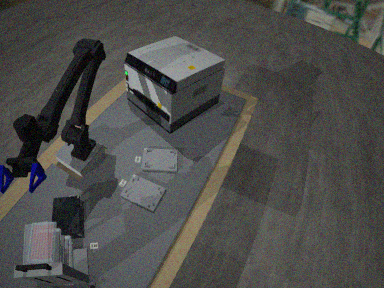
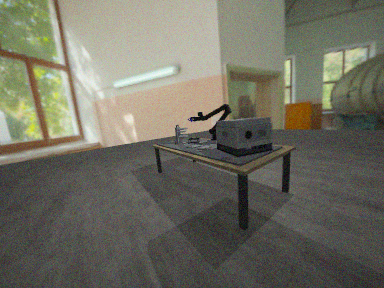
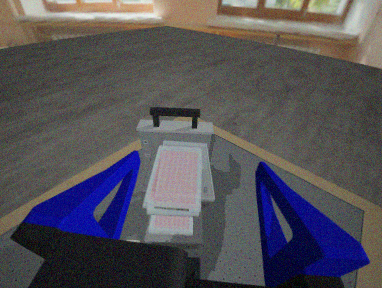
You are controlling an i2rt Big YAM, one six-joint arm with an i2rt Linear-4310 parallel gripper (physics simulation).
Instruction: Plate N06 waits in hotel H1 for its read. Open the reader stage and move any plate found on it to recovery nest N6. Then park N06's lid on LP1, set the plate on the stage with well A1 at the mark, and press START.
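Places are measured from the arm's base along level axes (x ahead, y right, z down), in centimetres.
Pixels of known places: gripper, fingertip midpoint: [image 1: 16, 192] [image 2: 188, 119] [image 3: 197, 161]; arm's base at its link origin: [image 1: 83, 149] [image 2: 215, 139].
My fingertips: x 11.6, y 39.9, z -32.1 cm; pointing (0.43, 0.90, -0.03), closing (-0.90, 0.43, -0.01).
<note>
For each thing: its middle in the pictures, then the offset to it from my fingertips.
- hotel at the middle of its body: [image 3: 174, 177] [image 1: 54, 263] [image 2: 180, 133] dz +21.2, dx +10.8, dy +11.4 cm
- lower plate at the middle of its body: [image 3: 173, 202] dz +24.5, dx +8.8, dy +7.9 cm
- reader at the middle of its body: [image 1: 173, 79] [image 2: 241, 134] dz +20.3, dx +15.3, dy -93.3 cm
- black box-like holder at the middle of its body: [image 1: 67, 216] dz +32.1, dx +0.1, dy -6.9 cm
The hotel [image 1: 52, 272] [image 2: 177, 134] [image 3: 175, 131] stands at the table's end, with a black handle on top. Its stacked plates [image 1: 40, 242] [image 3: 177, 175] have pink wells and clear lids; a lower plate [image 3: 171, 225] shows beneath them. Their labels are too blurred to read, so I cannot tell which is N06. My gripper [image 1: 20, 180] [image 2: 191, 119] [image 3: 197, 161] is open and empty, raised above the table, facing the hotel from a distance. The reader [image 1: 175, 80] [image 2: 245, 135] is at the other end; its stage is not visible outside the housing. A green light [image 1: 126, 73] shows on its front.
Two flat grey pads [image 1: 160, 160] [image 1: 144, 192] lie between the reader and hotel, beside small unreadable labels. A black box-like holder [image 1: 68, 216] stands beside the hotel. The arm's base [image 1: 75, 162] is at the table's side. The wooden table edge [image 1: 202, 195] borders the dark mat.
</note>
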